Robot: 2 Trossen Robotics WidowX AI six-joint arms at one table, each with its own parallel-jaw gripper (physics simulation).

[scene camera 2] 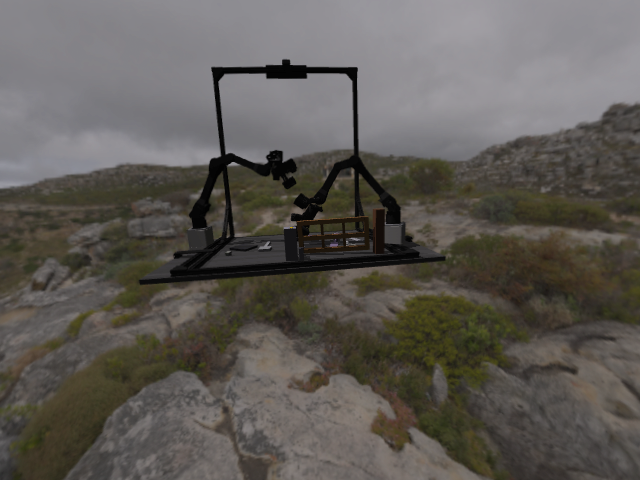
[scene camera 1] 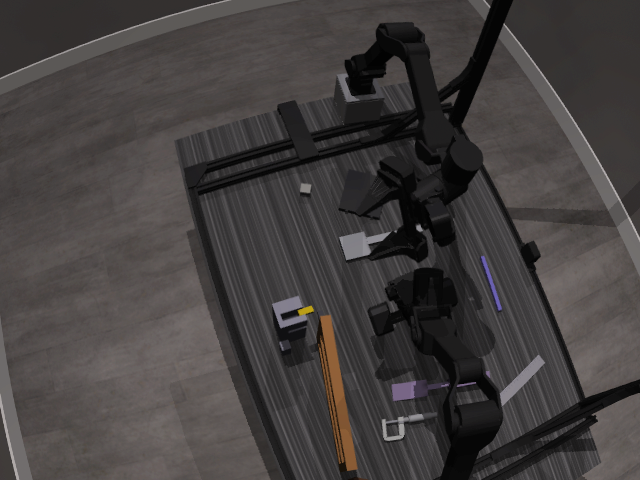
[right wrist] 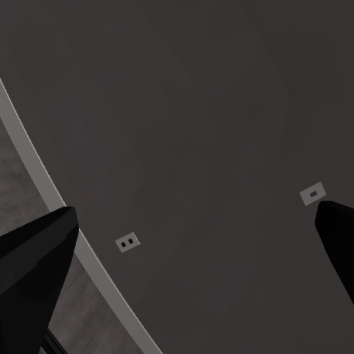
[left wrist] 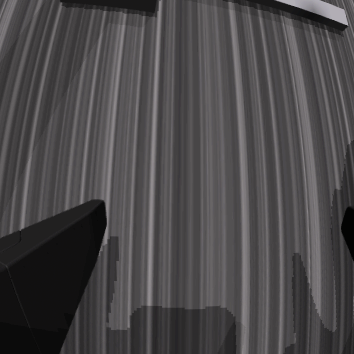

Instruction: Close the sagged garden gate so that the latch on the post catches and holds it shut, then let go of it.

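Where they show: left gripper, fingertip midpoint: [left wrist: 228,215]; right gripper, fingertip midpoint: [scene camera 2: 285,169] [scene camera 1: 363,237] [right wrist: 200,216]; left arm's base, link origin: [scene camera 2: 393,223]; right arm's base, link origin: [scene camera 2: 199,227] [scene camera 1: 360,85].
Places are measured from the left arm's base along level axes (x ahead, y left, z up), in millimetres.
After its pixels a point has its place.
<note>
The orange-brown gate [scene camera 1: 336,392] @[z 50, x 214, y 264 mm] [scene camera 2: 333,218] @[z 48, x 203, y 265 mm] stands upright. Its free end is beside the grey latch post [scene camera 1: 290,321] @[z 26, x 330, y 388 mm] [scene camera 2: 291,243] @[z -38, x 330, y 416 mm], with a visible gap in scene camera 1. A yellow latch piece [scene camera 1: 306,310] @[z 22, x 362, y 365 mm] sticks out of the post's top toward the gate. The brown hinge post [scene camera 2: 378,231] @[z -11, x 23, y 185 mm] stands at the gate's other end. My left gripper [left wrist: 228,215] @[z -74, x 486, y 175 mm] is open and empty, pointing down over striped table; its fingertips are indistinct in scene camera 1, where its hand is right of the gate. My right gripper [scene camera 1: 364,235] @[z 280, x 421, y 302 mm] [right wrist: 200,216] @[z 280, x 421, y 302 mm] is open and empty, up and away from the gate.
A dark plate [scene camera 1: 353,188] @[z -103, x 723, y 355 mm], a pale spatula [scene camera 1: 355,245] @[z -101, x 580, y 312 mm] and a small cube [scene camera 1: 305,188] @[z -96, x 683, y 462 mm] lie above the gate in scene camera 1. A purple scraper [scene camera 1: 404,391] @[z -109, x 280, y 113 mm], a C-shaped tool [scene camera 1: 393,438] @[z -104, x 166, y 106 mm], a violet bar [scene camera 1: 491,283] @[z -104, x 587, y -35 mm] and a grey strip [scene camera 1: 523,379] @[z -112, x 372, y -179 mm] lie right of it.
</note>
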